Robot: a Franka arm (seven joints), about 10 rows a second.
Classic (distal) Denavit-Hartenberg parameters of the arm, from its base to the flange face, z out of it. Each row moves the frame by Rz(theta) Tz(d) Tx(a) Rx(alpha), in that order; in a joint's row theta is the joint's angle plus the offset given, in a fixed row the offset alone. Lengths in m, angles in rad.
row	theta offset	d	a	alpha
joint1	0	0.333	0	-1.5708
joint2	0	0	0	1.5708
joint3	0	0.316	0.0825	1.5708
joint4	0	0	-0.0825	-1.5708
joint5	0	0.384	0	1.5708
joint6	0	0	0.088	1.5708
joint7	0	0.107	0	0
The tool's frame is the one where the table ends.
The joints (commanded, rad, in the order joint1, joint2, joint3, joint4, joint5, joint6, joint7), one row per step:
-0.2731 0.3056 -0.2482 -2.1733 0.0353 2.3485 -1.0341
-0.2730 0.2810 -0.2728 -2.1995 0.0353 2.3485 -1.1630
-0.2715 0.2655 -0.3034 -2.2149 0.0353 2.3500 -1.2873
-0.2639 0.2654 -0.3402 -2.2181 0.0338 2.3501 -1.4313
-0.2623 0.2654 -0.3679 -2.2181 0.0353 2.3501 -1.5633
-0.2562 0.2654 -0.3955 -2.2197 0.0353 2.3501 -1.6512
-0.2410 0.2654 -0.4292 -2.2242 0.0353 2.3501 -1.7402
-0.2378 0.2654 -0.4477 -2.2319 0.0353 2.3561 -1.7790
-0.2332 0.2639 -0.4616 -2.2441 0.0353 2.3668 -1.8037
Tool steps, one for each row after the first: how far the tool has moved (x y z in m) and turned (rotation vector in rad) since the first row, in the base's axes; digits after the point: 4 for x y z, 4 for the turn. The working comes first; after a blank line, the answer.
Tool pose at each row, in the base's axes (x y z in m, rotation vector in rad; the steps are taken from these numbers as rounded here):
0.4763 -0.2734 0.2451 -2.9945 -0.7536 0.1877
0.4630 -0.2815 0.2492 -2.9431 -0.9048 0.1824
0.4511 -0.2928 0.2528 -2.8935 -1.0422 0.1763
0.4415 -0.3054 0.2533 -2.8238 -1.2070 0.1805
0.4336 -0.3170 0.2546 -2.7529 -1.3522 0.1779
0.4263 -0.3261 0.2555 -2.7040 -1.4422 0.1804
0.4190 -0.3332 0.2557 -2.6475 -1.5347 0.1862
0.4122 -0.3386 0.2543 -2.6279 -1.5650 0.1893
0.4064 -0.3408 0.2521 -2.6161 -1.5851 0.1908

-0.0133 -0.0081 0.0041 0.0163 -0.0015 0.1024
-0.0252 -0.0194 0.0077 0.0272 -0.0046 0.1966
-0.0348 -0.0320 0.0082 0.0383 -0.0007 0.3123
-0.0427 -0.0436 0.0095 0.0497 -0.0009 0.4168
-0.0500 -0.0527 0.0104 0.0560 0.0018 0.4831
-0.0573 -0.0598 0.0106 0.0638 0.0073 0.5533
-0.0641 -0.0652 0.0092 0.0662 0.0099 0.5766
-0.0699 -0.0674 0.0070 0.0667 0.0110 0.5918

